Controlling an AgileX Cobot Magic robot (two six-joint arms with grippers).
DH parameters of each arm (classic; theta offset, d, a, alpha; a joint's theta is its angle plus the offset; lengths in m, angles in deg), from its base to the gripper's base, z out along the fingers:
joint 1: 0 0.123 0 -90
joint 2: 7.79 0 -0.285 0
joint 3: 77.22 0 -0.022 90
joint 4: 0 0.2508 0 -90
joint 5: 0 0 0.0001 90
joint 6: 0 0.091 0 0
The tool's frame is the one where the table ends.
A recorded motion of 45 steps. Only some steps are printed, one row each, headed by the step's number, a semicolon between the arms.
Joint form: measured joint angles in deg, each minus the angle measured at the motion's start. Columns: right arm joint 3, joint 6, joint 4, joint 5, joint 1, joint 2; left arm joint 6, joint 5, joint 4, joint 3, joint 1, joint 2.
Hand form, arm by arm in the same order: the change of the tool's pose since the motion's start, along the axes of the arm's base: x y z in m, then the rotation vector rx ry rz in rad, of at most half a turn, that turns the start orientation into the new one. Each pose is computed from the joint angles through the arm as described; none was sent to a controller.
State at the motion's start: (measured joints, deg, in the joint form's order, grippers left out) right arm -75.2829 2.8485 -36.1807 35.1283 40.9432 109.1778; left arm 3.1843 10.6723 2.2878 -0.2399 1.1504 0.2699
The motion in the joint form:
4: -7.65 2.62 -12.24 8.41 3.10 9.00; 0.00 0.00 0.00 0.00 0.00 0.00
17: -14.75 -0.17 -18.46 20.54 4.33 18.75; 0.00 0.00 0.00 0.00 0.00 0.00
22: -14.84 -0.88 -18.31 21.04 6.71 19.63; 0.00 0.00 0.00 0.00 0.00 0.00
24: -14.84 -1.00 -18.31 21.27 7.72 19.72; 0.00 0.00 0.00 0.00 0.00 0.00
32: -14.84 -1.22 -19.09 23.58 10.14 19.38; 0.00 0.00 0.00 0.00 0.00 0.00
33: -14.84 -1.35 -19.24 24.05 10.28 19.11; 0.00 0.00 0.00 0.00 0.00 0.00
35: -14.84 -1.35 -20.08 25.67 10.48 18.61; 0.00 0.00 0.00 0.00 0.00 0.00
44: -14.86 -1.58 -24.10 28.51 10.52 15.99; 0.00 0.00 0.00 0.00 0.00 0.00
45: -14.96 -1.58 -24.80 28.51 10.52 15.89; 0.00 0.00 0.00 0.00 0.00 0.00
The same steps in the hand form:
4: 0.0170 0.0245 -0.0249 -0.2340 -0.0616 0.0369; 0.0000 0.0000 0.0000 0.0000 0.0000 0.0000
17: 0.0319 0.0322 -0.0622 -0.5178 -0.0422 0.0198; 0.0000 0.0000 0.0000 0.0000 0.0000 0.0000
22: 0.0202 0.0465 -0.0687 -0.5393 -0.0378 0.0664; 0.0000 0.0000 0.0000 0.0000 0.0000 0.0000
24: 0.0150 0.0522 -0.0693 -0.5444 -0.0402 0.0830; 0.0000 0.0000 0.0000 0.0000 0.0000 0.0000
32: 0.0022 0.0627 -0.0652 -0.5791 -0.0557 0.1054; 0.0000 0.0000 0.0000 0.0000 0.0000 0.0000
33: 0.0014 0.0628 -0.0628 -0.5845 -0.0592 0.1043; 0.0000 0.0000 0.0000 0.0000 0.0000 0.0000
35: 0.0005 0.0614 -0.0575 -0.6067 -0.0704 0.0927; 0.0000 0.0000 0.0000 0.0000 0.0000 0.0000
44: 0.0022 0.0563 -0.0321 -0.6482 -0.1427 0.0750; 0.0000 0.0000 0.0000 0.0000 0.0000 0.0000
45: 0.0029 0.0565 -0.0302 -0.6521 -0.1546 0.0778; 0.0000 0.0000 0.0000 0.0000 0.0000 0.0000

